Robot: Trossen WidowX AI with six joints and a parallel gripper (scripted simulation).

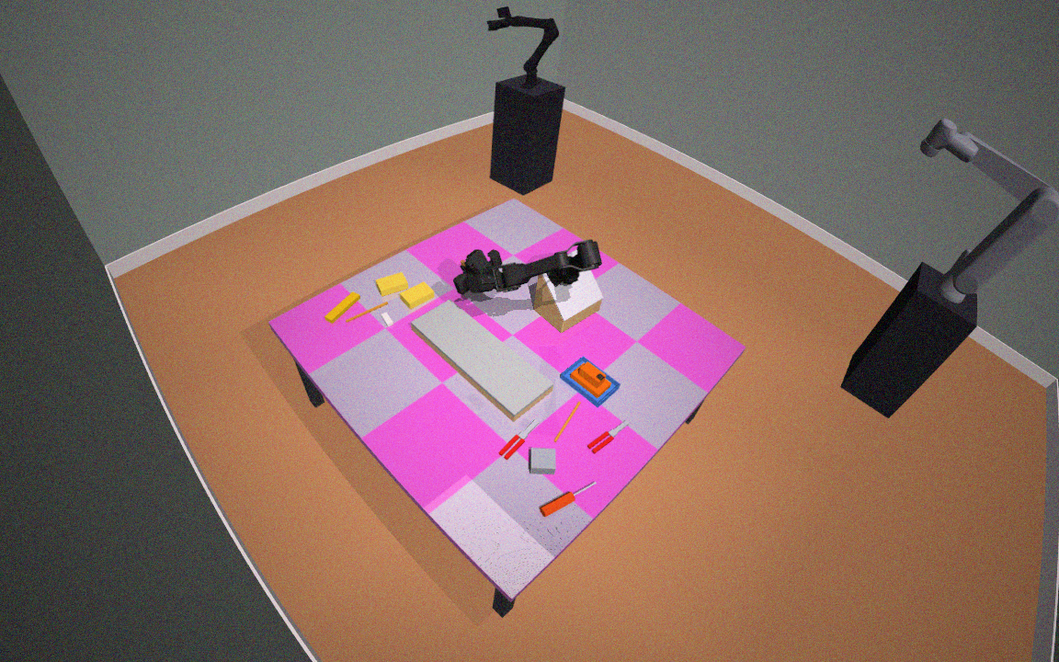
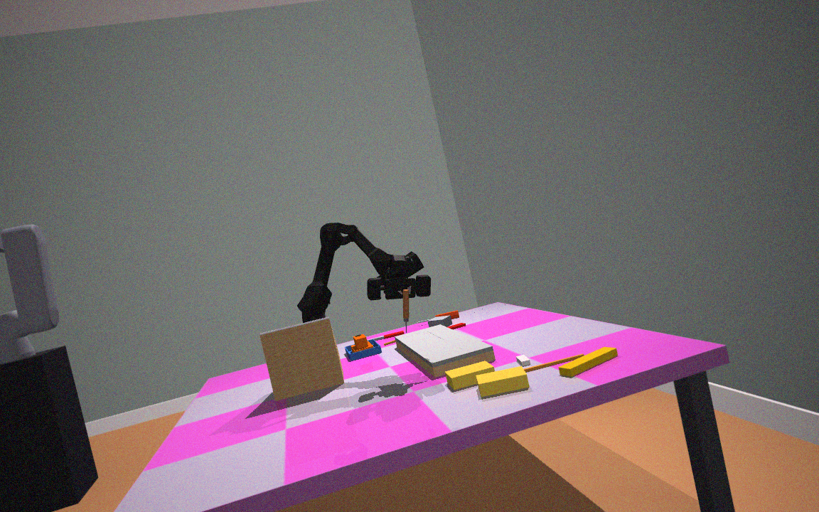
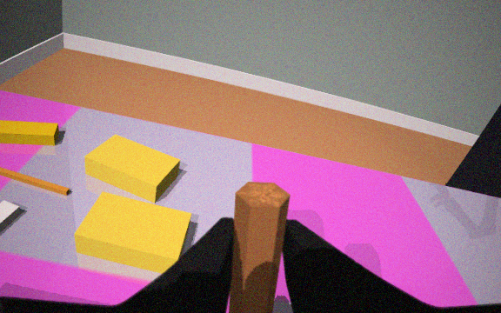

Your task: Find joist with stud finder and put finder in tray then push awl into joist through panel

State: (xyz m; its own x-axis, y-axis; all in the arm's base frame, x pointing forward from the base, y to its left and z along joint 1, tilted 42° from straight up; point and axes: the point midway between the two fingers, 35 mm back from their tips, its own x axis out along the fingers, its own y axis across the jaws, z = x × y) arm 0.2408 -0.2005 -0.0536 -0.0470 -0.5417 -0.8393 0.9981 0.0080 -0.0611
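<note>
Now: the brown-handled awl 5 cm below my gripper tip, 1 cm to the left of it and 1 cm behind it. The rest, counted from my gripper tip: blue tray 54 cm to the left, 21 cm below, 7 cm behind; then small white block 23 cm ahead, 22 cm below, 16 cm to the right; then yellow bar 33 cm to the right, 31 cm ahead, 22 cm below.
</note>
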